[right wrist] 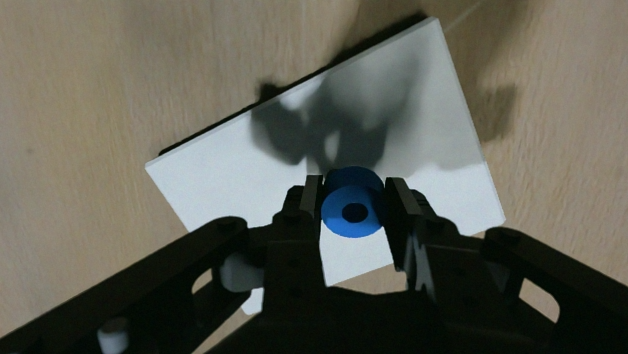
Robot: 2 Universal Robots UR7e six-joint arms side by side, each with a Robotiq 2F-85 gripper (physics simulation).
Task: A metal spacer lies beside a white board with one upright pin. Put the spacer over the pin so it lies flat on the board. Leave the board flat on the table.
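Frame: origin at the left arm's base, x right, y back, z down, level; metres.
Where they show: right gripper, fingertip midpoint: (352, 196).
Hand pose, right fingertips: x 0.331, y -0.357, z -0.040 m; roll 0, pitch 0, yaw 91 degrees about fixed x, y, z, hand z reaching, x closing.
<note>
Things, the pixels of their top centre, and the offset from my right fingertips. "*": a spot on its surface instead. Level surfaces: height alone.
- spacer, middle of its top: (355, 213) dx +0.001, dy +0.000, dz -0.017 m
- white board, surface spot: (225, 170) * dx +0.002, dy -0.065, dz +0.025 m
- light wood table, its level: dz +0.040 m
The spacer (355, 229) is a blue ring with a dark central hole, in the lower middle of the right wrist view. My right gripper (352, 196) is shut on it, with one finger at each side. The spacer is over the white board (225, 170); its height above the board cannot be told. The board lies at a slant beneath the gripper, and the gripper's linkage covers part of its near side. The upright pin does not show; the spacer or fingers may hide it. My left gripper is not in view.
The light wood table (75, 200) surrounds the board. Dark shadows fall across the board's upper middle and on the table past its upper and right edges.
</note>
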